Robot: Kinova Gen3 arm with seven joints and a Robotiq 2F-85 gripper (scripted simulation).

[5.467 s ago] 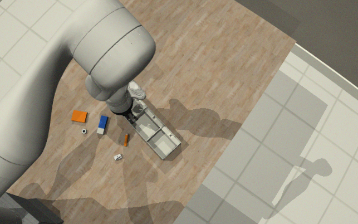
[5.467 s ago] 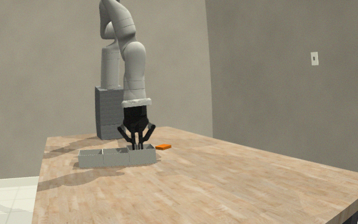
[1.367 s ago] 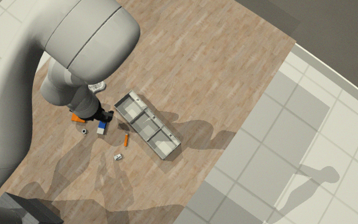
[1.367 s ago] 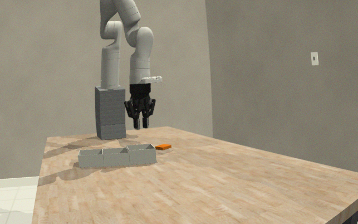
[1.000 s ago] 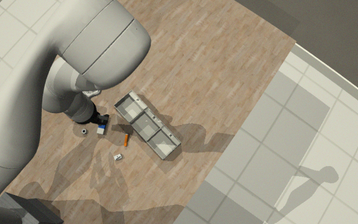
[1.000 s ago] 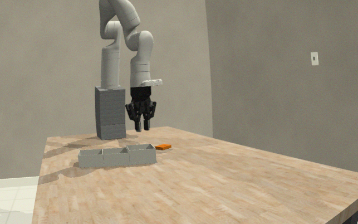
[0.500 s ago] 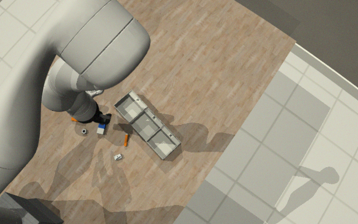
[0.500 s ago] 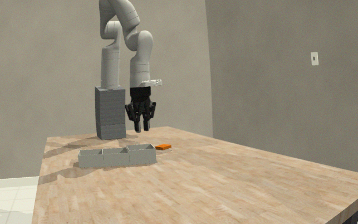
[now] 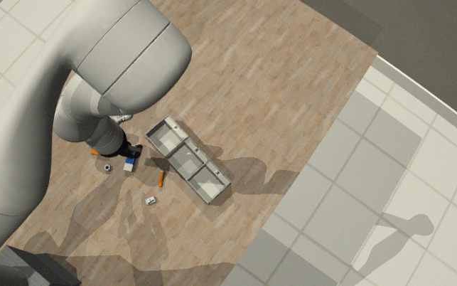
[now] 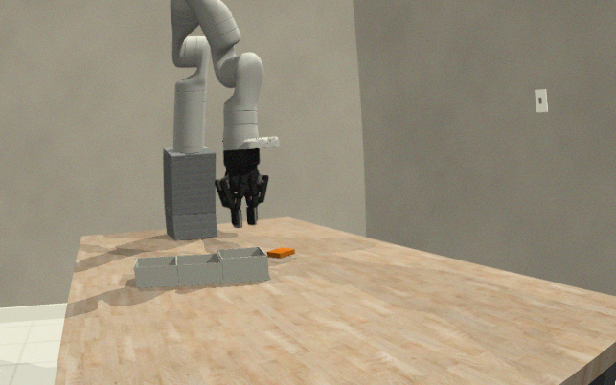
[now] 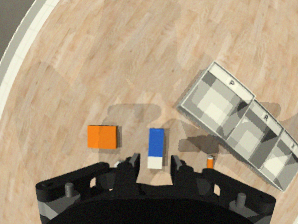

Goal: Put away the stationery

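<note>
The blue flat thing is 90 mm below my hand and 10 mm behind it. Also, from my hand: orange stick 100 mm to the right, 90 mm below; then flat orange block 90 mm to the left, 90 mm below, 20 mm behind; then black ring-like part 90 mm below, 60 mm behind, 40 mm to the left.
</note>
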